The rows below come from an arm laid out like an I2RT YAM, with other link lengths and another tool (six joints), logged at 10 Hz.
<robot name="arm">
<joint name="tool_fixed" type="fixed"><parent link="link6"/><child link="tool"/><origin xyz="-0.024 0.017 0.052" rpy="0 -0.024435 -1.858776"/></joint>
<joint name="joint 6" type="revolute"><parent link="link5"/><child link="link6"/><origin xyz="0 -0.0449 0.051" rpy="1.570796 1.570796 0"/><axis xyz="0 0 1"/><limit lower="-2.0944" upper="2.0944"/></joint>
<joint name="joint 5" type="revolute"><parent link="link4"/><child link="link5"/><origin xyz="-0.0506 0.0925 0.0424" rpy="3.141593 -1.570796 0"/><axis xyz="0 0 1"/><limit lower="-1.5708" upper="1.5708"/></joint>
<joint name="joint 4" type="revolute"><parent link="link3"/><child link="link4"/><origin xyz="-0.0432 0.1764 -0.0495" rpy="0 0 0"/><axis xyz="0 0 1"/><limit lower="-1.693" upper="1.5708"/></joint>
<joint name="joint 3" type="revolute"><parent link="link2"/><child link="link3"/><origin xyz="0 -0.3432 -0.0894" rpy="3.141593 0 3.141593"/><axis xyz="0 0 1"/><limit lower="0" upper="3.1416"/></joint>
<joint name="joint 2" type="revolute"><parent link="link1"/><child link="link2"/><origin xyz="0.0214 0.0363 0.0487" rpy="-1.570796 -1.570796 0"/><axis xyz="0 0 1"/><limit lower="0" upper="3.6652"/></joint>
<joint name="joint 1" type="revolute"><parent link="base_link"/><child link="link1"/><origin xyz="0 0 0.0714" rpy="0 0 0"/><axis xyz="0 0 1"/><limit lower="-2.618" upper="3.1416"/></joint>
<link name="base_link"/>
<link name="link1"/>
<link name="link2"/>
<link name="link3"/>
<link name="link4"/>
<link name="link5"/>
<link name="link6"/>
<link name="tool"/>
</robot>
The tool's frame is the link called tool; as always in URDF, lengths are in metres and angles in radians.
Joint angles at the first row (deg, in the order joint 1, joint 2, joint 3, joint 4, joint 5, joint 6):
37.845, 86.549, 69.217, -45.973, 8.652, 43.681
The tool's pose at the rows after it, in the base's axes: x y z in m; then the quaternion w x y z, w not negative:
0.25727 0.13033 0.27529 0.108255 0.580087 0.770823 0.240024
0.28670 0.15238 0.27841 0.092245 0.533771 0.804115 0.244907
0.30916 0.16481 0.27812 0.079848 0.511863 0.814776 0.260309
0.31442 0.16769 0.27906 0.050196 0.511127 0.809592 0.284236
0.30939 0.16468 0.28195 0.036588 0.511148 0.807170 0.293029
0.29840 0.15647 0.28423 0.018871 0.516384 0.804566 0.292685
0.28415 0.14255 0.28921 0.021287 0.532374 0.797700 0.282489
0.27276 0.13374 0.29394 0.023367 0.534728 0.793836 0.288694
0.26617 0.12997 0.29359 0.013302 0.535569 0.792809 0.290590
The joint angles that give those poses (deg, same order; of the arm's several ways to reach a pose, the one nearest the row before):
36.911, 91.679, 74.783, -42.352, 2.813, 36.192
36.299, 97.906, 83.026, -44.455, -1.102, 29.883
35.112, 101.794, 87.629, -44.112, -4.359, 26.745
33.693, 102.360, 88.015, -42.639, -9.075, 27.028
33.167, 101.269, 87.135, -42.483, -11.074, 27.294
32.411, 99.503, 85.683, -43.631, -13.077, 27.754
31.847, 96.760, 84.226, -45.872, -12.143, 28.871
31.511, 94.003, 82.139, -45.759, -12.243, 29.136
31.136, 92.925, 80.818, -45.764, -13.508, 29.259

